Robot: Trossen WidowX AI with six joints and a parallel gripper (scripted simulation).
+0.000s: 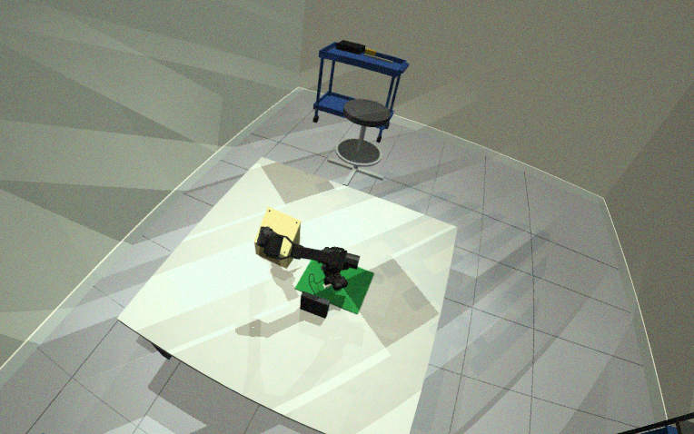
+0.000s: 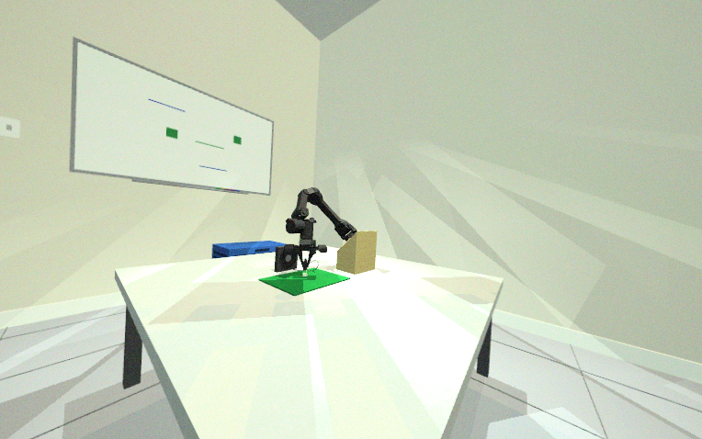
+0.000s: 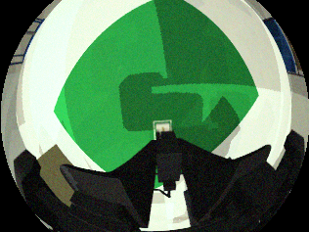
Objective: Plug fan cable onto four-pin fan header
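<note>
The dark plug lies 1 cm to the right of my gripper tip and 1 cm above it. From my gripper tip the other things lie so: green board 6 cm below, 4 cm to the left, 1 cm ahead; then black fan 14 cm to the right, 2 cm above, 1 cm ahead.
</note>
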